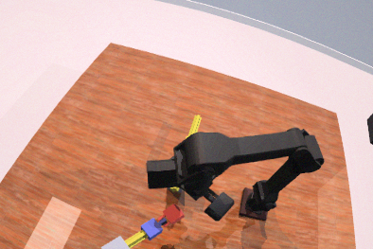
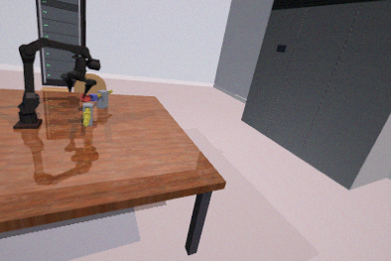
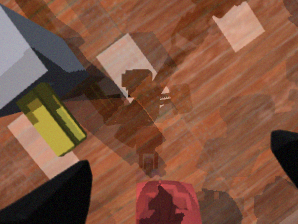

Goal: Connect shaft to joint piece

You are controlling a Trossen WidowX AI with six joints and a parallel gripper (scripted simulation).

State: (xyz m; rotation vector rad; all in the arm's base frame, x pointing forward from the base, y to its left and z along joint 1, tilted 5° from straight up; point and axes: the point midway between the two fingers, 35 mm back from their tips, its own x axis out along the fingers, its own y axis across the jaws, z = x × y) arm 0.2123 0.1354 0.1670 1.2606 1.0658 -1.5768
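The red square joint piece lies 6 cm to the left of my gripper tip, 4 cm below it and 3 cm ahead of it.
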